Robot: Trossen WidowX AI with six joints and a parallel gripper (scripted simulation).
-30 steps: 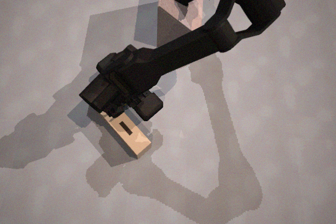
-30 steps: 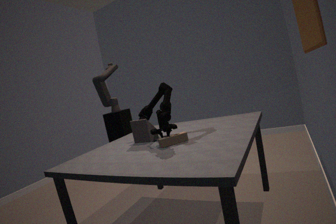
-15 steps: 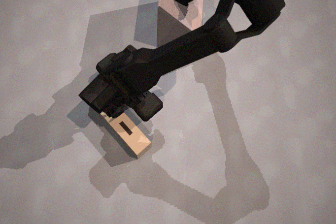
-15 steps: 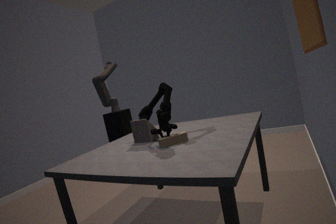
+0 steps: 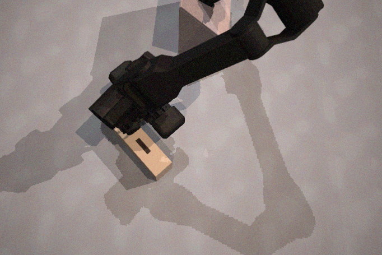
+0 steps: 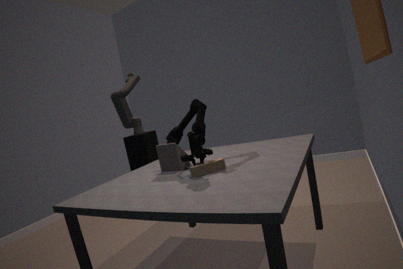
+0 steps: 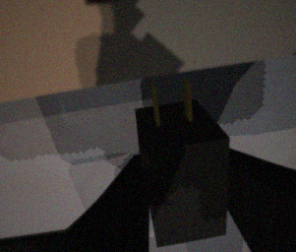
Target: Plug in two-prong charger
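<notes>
Right now my gripper tip is 10 mm short of the dark two-prong charger, 10 mm to the left of it and 10 mm below it.
</notes>
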